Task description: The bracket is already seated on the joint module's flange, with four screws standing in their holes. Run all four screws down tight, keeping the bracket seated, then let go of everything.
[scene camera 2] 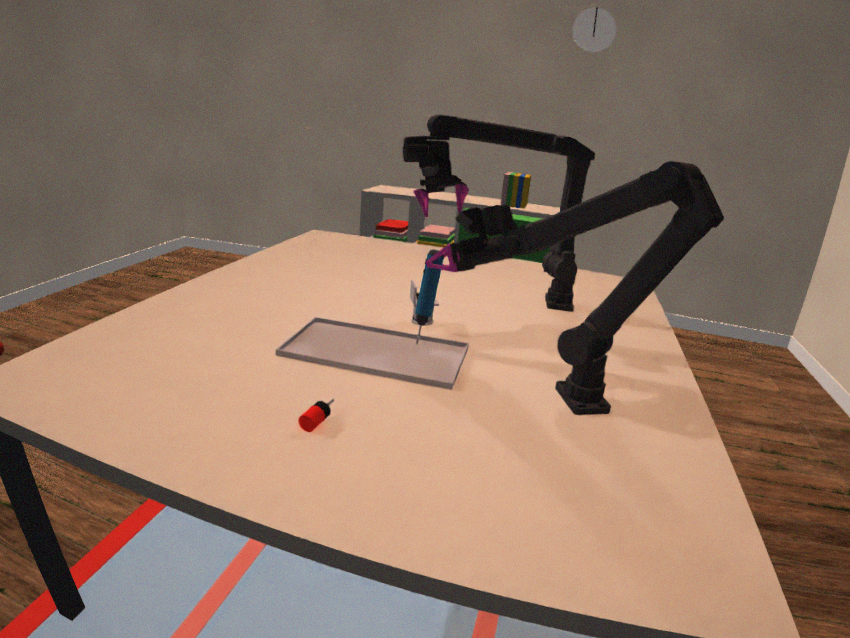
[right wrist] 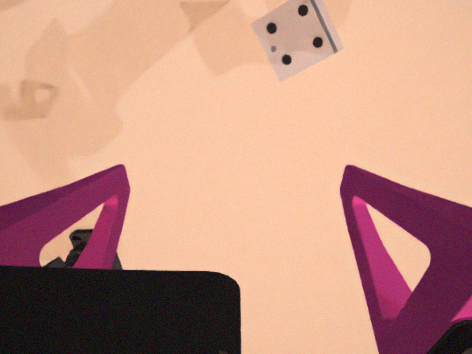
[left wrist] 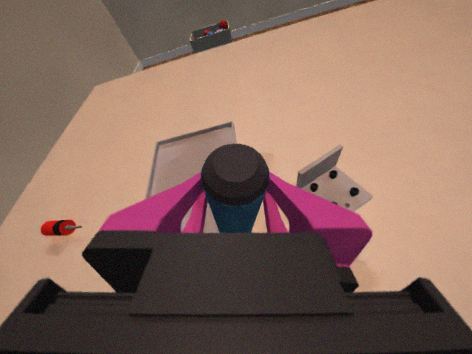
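Where they show: left gripper, between the fingertips: (scene camera 2: 429,264) (left wrist: 235,177); right gripper, between the fingertips: (scene camera 2: 442,215) (right wrist: 235,176); left arm's base, origin of its link: (scene camera 2: 581,399); right arm's base, origin of its link: (scene camera 2: 558,304).
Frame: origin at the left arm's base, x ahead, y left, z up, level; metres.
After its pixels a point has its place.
Note:
The pale bracket (scene camera 2: 413,292) @[x 0.326, y -0.411, z 0.093 m] (left wrist: 319,166) @[x 0.321, y -0.429, z 0.099 m] (right wrist: 295,42) @[x 0.290, y -0.438, z 0.066 m] has an upright plate along one edge of its flat base. Four dark screw heads show on the base in the right wrist view, one of them (right wrist: 286,59) @[x 0.275, y -0.450, z 0.074 m] near the lower corner; screw depth cannot be told. The joint module under it is mostly hidden. My left gripper (scene camera 2: 436,260) @[x 0.307, y -0.317, z 0.200 m] (left wrist: 235,177) @[x 0.307, y -0.317, z 0.200 m] is shut on the blue screwdriver (scene camera 2: 427,291) @[x 0.312, y -0.280, z 0.142 m] (left wrist: 235,170) @[x 0.286, y -0.315, z 0.236 m], whose bit points down beside the bracket, apart from the screws as far as seen. My right gripper (scene camera 2: 442,211) @[x 0.248, y -0.499, z 0.290 m] (right wrist: 235,176) @[x 0.248, y -0.499, z 0.290 m] is open and empty, high above the table.
A shallow grey tray (scene camera 2: 370,350) @[x 0.447, y -0.234, z 0.004 m] (left wrist: 182,160) @[x 0.567, y -0.251, z 0.004 m] lies beside the bracket. A red screwdriver (scene camera 2: 314,416) @[x 0.565, y 0.092, z 0.030 m] (left wrist: 57,227) @[x 0.549, y 0.052, z 0.034 m] lies on the table near the tray. The left forearm passes close below the right gripper in the scene view. A shelf unit (scene camera 2: 394,191) stands behind the table.

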